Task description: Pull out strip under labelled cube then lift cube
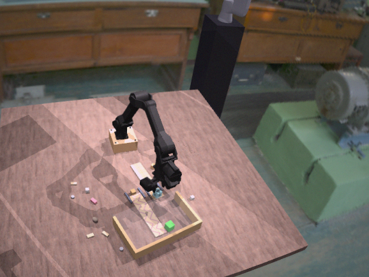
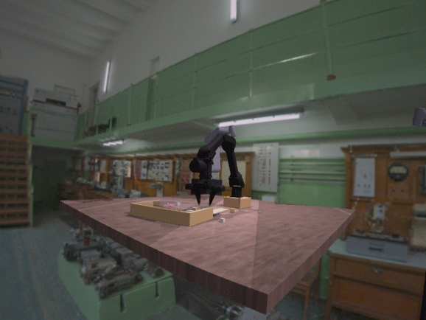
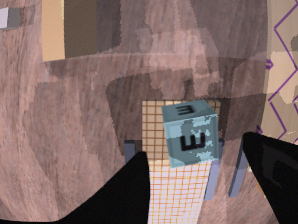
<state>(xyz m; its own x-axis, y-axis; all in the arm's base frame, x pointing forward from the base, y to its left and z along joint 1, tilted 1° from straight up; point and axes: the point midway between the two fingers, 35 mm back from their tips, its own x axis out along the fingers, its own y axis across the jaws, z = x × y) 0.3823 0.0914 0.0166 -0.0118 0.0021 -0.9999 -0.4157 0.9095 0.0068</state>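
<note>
My gripper tip is now 3 cm above the labelled cube. Round my gripper tip: tan grid-patterned strip 10 cm behind, 5 cm below, 2 cm to the right.
</note>
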